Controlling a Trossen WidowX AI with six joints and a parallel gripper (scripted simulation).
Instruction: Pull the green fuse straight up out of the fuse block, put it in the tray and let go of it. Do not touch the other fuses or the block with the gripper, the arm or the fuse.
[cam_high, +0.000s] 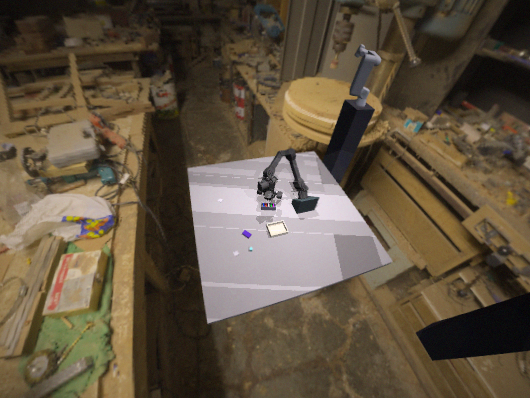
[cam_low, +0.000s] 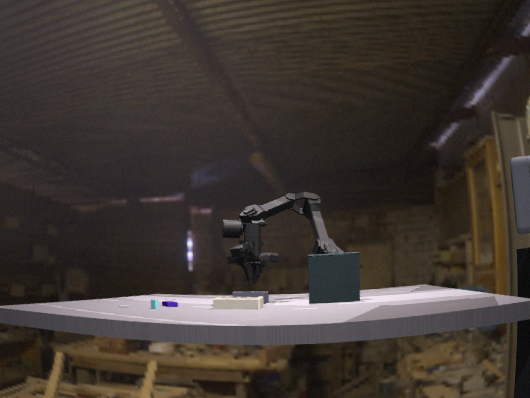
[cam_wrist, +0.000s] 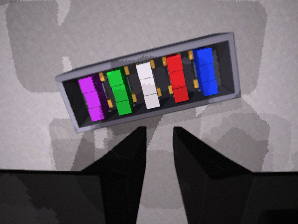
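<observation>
Right now my gripper tip is 4 cm above the green fuse, 3 cm to the right of it and 1 cm past it. Round my gripper tip: red fuse 4 cm below, 2 cm to the left, 2 cm ahead; then white fuse 4 cm below, 2 cm to the left; then blue fuse 4 cm below, 4 cm ahead, 1 cm to the left.
</observation>
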